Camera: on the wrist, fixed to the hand. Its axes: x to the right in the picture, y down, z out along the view.
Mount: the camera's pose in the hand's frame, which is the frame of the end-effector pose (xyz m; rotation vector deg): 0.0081 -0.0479 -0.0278 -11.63 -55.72 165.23
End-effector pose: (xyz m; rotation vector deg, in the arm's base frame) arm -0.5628 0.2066 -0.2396 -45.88 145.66 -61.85
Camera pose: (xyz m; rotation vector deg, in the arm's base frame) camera -0.5631 0.1906 -0.1860 90.66 37.34 33.53
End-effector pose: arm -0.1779 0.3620 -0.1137 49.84 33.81 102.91
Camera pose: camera -0.1739 0.3872 -0.1635 -60.45 72.37 -55.37
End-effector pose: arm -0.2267 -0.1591 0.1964 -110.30 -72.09 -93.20
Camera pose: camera -0.2817 -0.1490 0.1985 -94.42 89.08 46.09
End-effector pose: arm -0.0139 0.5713 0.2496 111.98 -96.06 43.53
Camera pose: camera 0.0311 0.5911 0.2764 68.14 114.39 5.78
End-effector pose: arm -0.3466 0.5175 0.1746 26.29 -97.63 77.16
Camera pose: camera -0.3042 0.5284 0.2095 63.49 49.03 -43.43
